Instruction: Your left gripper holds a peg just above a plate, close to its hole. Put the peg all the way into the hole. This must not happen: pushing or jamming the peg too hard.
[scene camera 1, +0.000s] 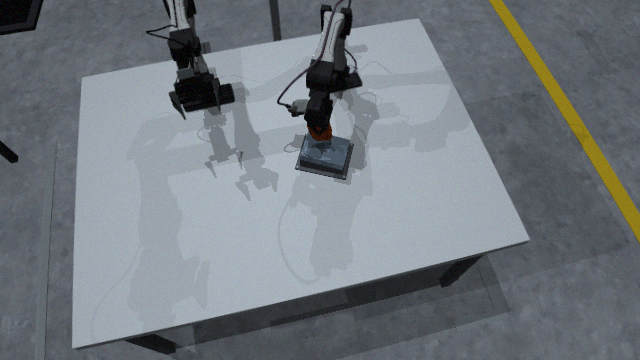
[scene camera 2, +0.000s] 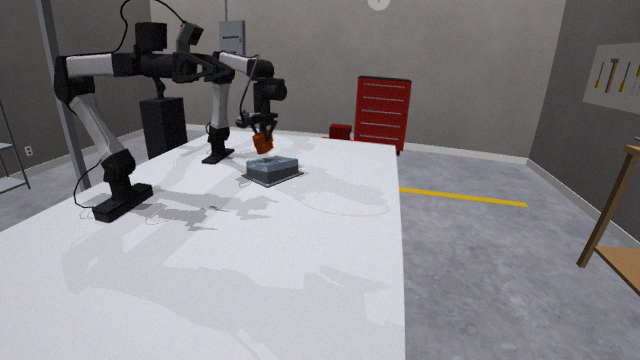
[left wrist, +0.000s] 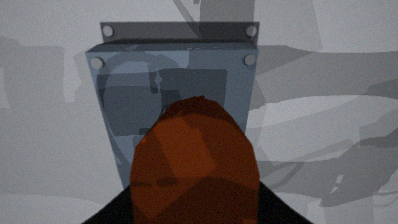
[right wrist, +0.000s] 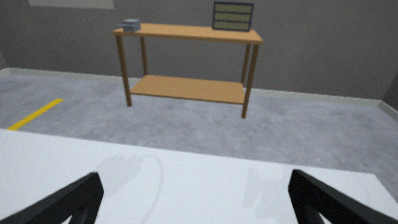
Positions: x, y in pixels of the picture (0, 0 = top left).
Scene:
my right gripper: scene camera 1 202, 114; scene camera 2; right wrist; not seen in the left wrist view (out of frame)
same spot on my right gripper: (right wrist: 306, 192) = (scene camera 2: 208, 66)

